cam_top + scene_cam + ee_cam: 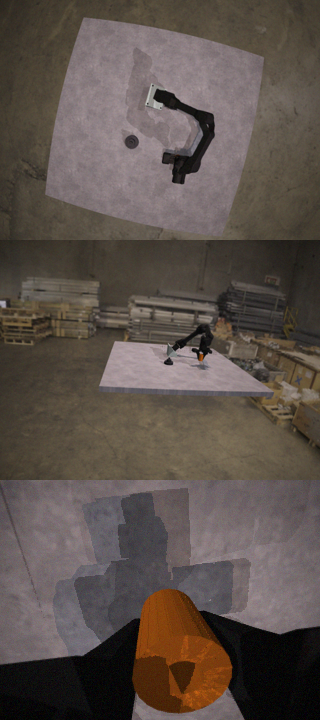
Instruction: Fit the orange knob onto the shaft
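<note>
The dark pedestal lies 29 cm to the right of my gripper tip, 4 cm below it and 1 cm ahead of it. From my gripper tip the other things lie so: orange knob (2 cm above).
</note>
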